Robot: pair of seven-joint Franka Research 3 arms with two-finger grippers.
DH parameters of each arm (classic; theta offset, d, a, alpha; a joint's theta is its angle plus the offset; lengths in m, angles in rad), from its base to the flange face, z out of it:
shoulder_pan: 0 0.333 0 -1.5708
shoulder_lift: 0 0 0 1.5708
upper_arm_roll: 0 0.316 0.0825 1.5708
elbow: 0 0 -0.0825 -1.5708
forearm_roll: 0 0.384 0 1.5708
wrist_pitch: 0 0 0.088 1.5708
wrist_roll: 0 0.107 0 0
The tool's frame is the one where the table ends.
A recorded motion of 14 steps. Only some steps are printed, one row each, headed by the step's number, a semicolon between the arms.
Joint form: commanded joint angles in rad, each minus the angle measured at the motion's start. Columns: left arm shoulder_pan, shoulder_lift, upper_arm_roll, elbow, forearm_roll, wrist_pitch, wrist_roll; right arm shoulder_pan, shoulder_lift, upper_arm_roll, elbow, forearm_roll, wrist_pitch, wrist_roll.
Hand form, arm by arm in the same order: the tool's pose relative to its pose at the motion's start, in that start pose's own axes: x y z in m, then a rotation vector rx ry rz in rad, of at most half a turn. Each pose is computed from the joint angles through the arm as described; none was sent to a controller.
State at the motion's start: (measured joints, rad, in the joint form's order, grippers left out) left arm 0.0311 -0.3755 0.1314 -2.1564 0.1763 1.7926 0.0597; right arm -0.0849 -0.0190 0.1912 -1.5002 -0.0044 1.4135 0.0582
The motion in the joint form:
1: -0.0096 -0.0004 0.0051 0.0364 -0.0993 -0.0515 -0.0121; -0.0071 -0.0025 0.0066 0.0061 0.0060 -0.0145 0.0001
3: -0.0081 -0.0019 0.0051 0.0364 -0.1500 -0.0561 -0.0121; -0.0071 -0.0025 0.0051 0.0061 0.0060 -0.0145 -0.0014
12: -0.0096 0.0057 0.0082 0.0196 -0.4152 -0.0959 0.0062; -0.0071 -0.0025 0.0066 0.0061 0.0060 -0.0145 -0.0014
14: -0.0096 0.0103 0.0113 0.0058 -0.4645 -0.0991 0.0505; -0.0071 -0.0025 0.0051 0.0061 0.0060 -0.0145 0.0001
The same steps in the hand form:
1: -0.0011 0.0076 -0.0134 -0.0990 -0.0095 -0.0311; -0.0027 -0.0005 -0.0027 0.0050 -0.0063 -0.0003
3: -0.0017 0.0115 -0.0141 -0.1493 -0.0099 -0.0413; -0.0026 0.0003 -0.0027 0.0051 -0.0063 -0.0003
12: -0.0032 0.0376 -0.0065 -0.4156 -0.0550 -0.0636; -0.0027 -0.0005 -0.0027 0.0050 -0.0063 -0.0018
14: -0.0034 0.0420 0.0004 -0.4675 -0.0627 -0.0317; -0.0026 0.0003 -0.0027 0.0051 -0.0063 0.0012

